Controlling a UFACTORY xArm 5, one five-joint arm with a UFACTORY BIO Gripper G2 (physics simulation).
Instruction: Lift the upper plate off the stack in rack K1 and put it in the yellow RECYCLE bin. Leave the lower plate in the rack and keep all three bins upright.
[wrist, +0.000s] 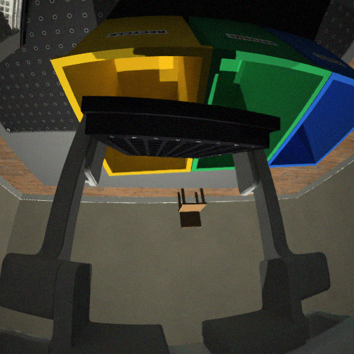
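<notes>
A black plate (180, 120) with a ribbed underside is held between the two fingers of my gripper (170, 172), which is shut on it. The plate spans the middle of the view and looks roughly level. The yellow RECYCLE bin (107, 37) stands upright beyond the plate, a little to the left, with its open mouth partly hidden behind the plate. The plate also covers part of the green bin's mouth. Part of a white gridded thing (10, 12) shows at the top left corner; I cannot tell whether it is the lower plate in rack K1.
The green bin (295, 75) stands upright right of the yellow one, and the blue bin (325, 125) upright at the far right. The dark perforated table top (37, 85) shows at left. A small chair (191, 217) stands far off by the wall.
</notes>
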